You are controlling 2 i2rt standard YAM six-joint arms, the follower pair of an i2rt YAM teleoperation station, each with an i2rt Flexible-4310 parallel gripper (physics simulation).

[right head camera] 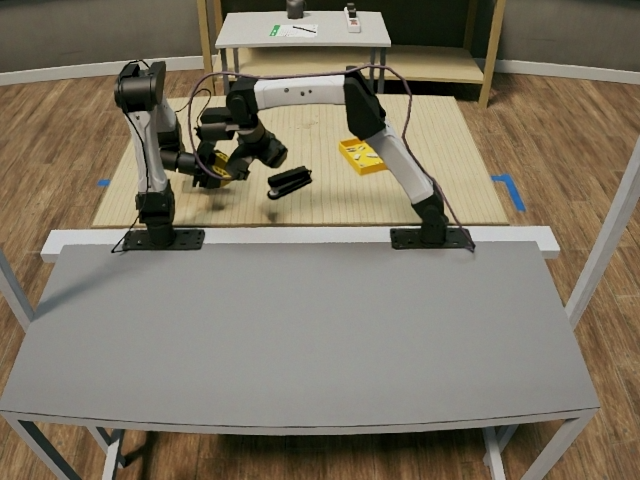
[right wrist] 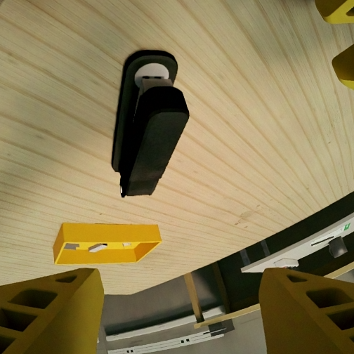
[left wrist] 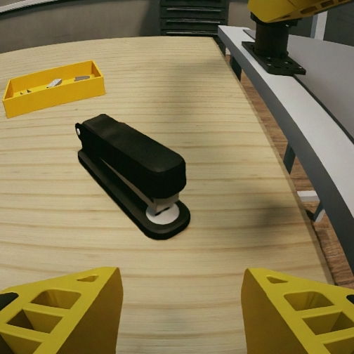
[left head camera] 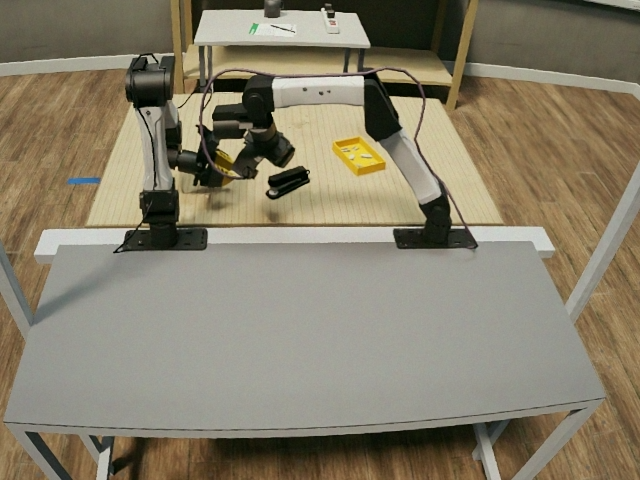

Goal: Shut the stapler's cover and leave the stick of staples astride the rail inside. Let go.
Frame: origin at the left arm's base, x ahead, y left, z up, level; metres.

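Seen in the pictures: right gripper, fingertip midpoint: [right head camera: 268,155] [left head camera: 272,154]; left arm's base, link origin: [right head camera: 163,241] [left head camera: 165,242]; right arm's base, link origin: [right head camera: 431,240] [left head camera: 433,240].
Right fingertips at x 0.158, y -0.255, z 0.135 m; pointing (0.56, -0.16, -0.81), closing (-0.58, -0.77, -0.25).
Pixels of each thing's top centre, then the offset from my right fingertips to it. Level surfaces: height alone.
- black stapler, top centre: [left head camera: 288,169] [right head camera: 288,170] dx +0.066, dy -0.046, dz -0.092 m
- yellow tray, top centre: [right head camera: 364,150] [left head camera: 359,151] dx +0.204, dy -0.257, dz -0.123 m
- wooden board, surface height: dz -0.151 m
The black stapler [left head camera: 287,180] [right head camera: 289,180] [left wrist: 132,150] [right wrist: 155,135] stands upright on the wooden board. Its cover lies down along the rail. The metal nose of the rail [left wrist: 165,203] [right wrist: 156,84] shows under the cover's front, over the round plate on the base. The stick of staples does not show; the cover hides the inside. My left gripper [left wrist: 181,281] [right wrist: 328,44] is open and empty, short of the stapler's nose end. My right gripper [right wrist: 181,282] is open and empty above the stapler, apart from it.
A yellow tray [left head camera: 371,167] [right head camera: 369,169] [left wrist: 60,102] [right wrist: 110,232] with several small grey pieces stands on the wooden board [left head camera: 413,196] [right head camera: 361,201], beyond the stapler's hinge end. The two grippers are close together, left of the stapler in the head views.
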